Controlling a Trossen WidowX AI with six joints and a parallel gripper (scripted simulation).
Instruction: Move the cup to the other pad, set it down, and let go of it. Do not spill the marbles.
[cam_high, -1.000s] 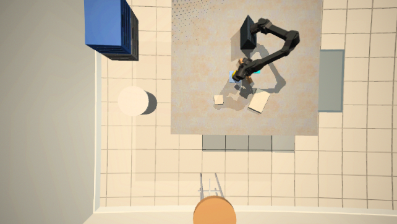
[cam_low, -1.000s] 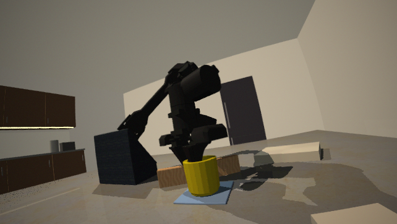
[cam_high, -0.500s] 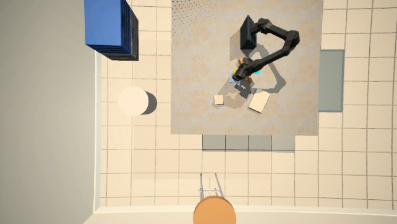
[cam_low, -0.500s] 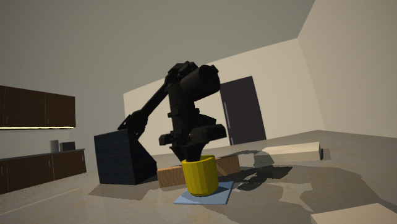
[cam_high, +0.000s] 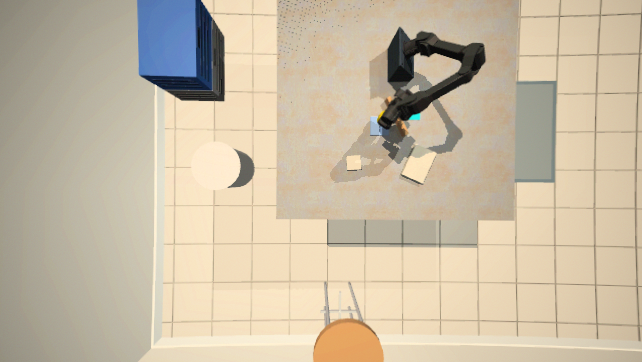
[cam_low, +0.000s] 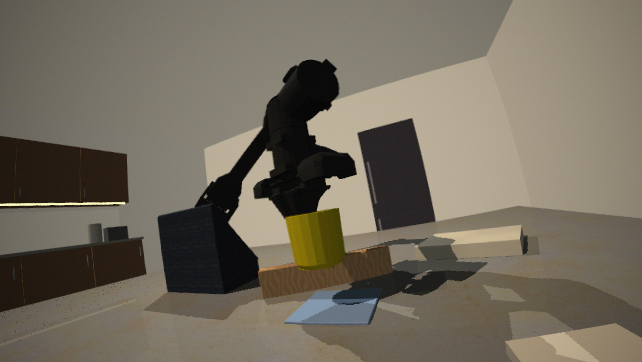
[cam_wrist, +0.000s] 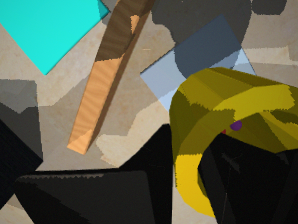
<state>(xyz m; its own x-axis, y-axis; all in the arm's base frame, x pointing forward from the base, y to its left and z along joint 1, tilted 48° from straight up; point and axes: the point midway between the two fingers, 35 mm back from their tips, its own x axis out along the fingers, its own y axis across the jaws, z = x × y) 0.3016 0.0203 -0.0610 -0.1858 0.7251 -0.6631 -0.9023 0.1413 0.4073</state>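
Right now the cyan pad is 70 mm behind my gripper tip, 140 mm to the left of it and 100 mm below it. The rest, counted from my gripper tip: yellow cup (20 mm ahead, 10 mm to the right); light blue pad (40 mm ahead, 10 mm to the right, 100 mm below); wooden bar (20 mm behind, 70 mm to the left, 80 mm below).
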